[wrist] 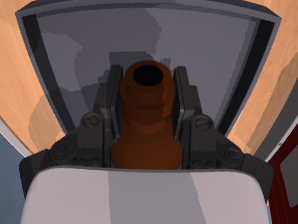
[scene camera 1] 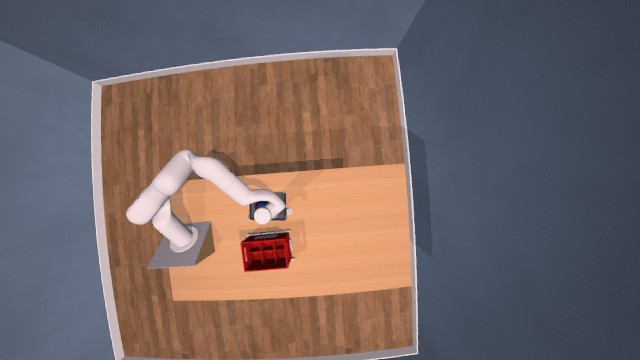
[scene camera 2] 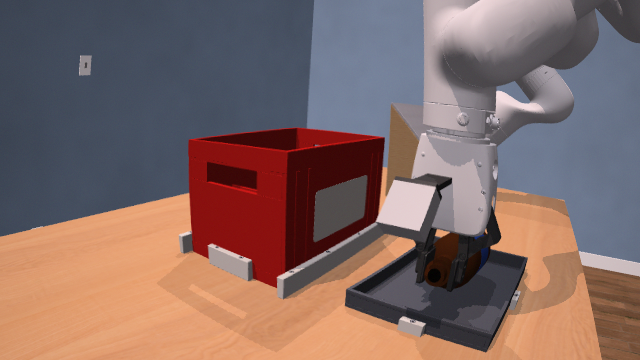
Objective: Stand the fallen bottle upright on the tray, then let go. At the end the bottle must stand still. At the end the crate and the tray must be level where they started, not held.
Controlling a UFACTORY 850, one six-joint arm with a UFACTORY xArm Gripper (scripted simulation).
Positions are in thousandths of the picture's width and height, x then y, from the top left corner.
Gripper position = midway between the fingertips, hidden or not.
Observation:
In view: the gripper (scene camera 2: 684, 788), a dark grey tray (scene camera 2: 757, 832), a brown bottle (scene camera 2: 682, 762) and a red crate (scene camera 2: 482, 557).
The dark grey tray shows as well in the wrist view (wrist: 753, 248). The brown bottle shows as well in the wrist view (wrist: 495, 408). The gripper is seen too in the wrist view (wrist: 498, 364).

